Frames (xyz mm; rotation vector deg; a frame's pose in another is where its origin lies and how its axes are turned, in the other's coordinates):
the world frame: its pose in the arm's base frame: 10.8 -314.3 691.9 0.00 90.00 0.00
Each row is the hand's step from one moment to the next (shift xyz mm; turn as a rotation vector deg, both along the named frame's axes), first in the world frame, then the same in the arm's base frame.
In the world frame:
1: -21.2 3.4 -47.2 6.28 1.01 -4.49
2: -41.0 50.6 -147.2 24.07 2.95 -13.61
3: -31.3 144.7 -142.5 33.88 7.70 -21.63
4: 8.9 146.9 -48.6 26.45 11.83 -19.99
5: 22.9 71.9 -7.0 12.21 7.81 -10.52
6: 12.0 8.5 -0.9 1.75 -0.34 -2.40
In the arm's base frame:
1: -47.2 3.4 21.2 -4.49 1.01 -6.28
2: -147.2 50.6 41.0 -13.61 2.95 -24.07
3: -142.5 144.7 31.3 -21.63 7.70 -33.88
4: -48.6 146.9 -8.9 -19.99 11.83 -26.45
5: -7.0 71.9 -22.9 -10.52 7.81 -12.21
6: -0.9 8.5 -12.0 -2.40 -0.34 -1.75

